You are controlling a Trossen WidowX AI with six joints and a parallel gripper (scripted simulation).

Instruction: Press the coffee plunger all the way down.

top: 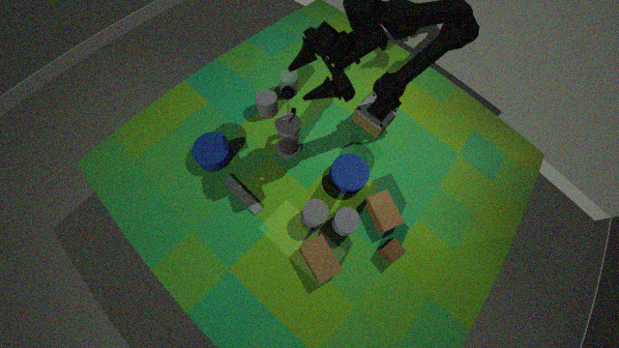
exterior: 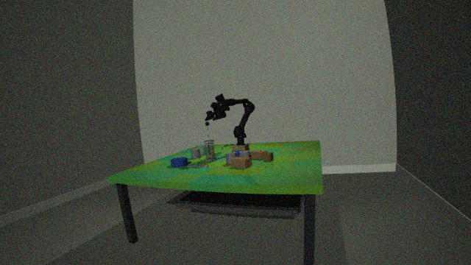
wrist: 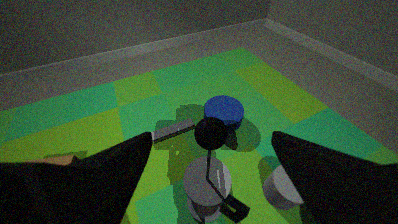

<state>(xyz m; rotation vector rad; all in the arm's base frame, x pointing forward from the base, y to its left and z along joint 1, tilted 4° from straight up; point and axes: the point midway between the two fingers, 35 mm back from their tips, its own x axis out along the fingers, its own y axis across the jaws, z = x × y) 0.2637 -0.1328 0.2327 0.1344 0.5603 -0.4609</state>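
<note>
Right now my gripper tip is 160 mm above the coffee press and 20 mm to the left of it. Round my gripper tip: flat grey bar: 290 mm below, 230 mm ahead.
</note>
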